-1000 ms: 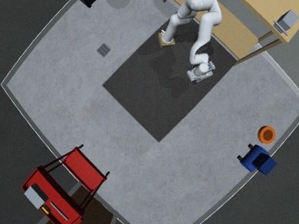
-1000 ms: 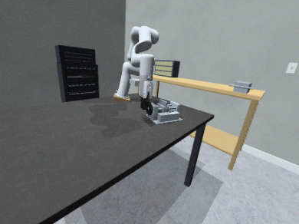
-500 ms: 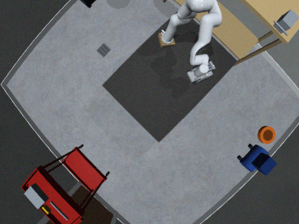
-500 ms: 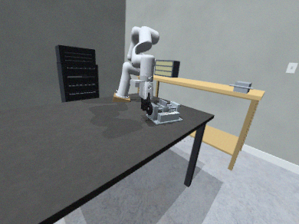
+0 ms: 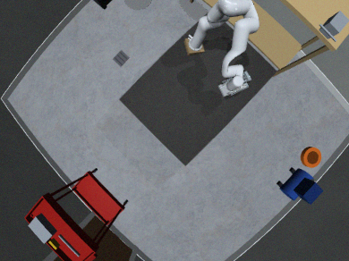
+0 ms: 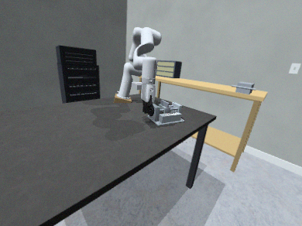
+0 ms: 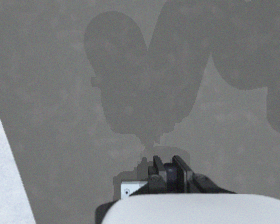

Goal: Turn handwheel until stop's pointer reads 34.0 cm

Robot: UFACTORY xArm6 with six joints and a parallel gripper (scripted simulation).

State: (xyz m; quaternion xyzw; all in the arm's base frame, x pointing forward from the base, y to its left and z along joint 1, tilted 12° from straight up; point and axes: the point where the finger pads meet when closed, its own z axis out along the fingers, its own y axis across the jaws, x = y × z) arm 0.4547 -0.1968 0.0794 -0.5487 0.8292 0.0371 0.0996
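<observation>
Now: the sliding stop 13 cm to the left of my hand and 4 cm ahead of it. Also, from my hand: upright knob (1 cm to the left); handwheel (2 cm to the left).
</observation>
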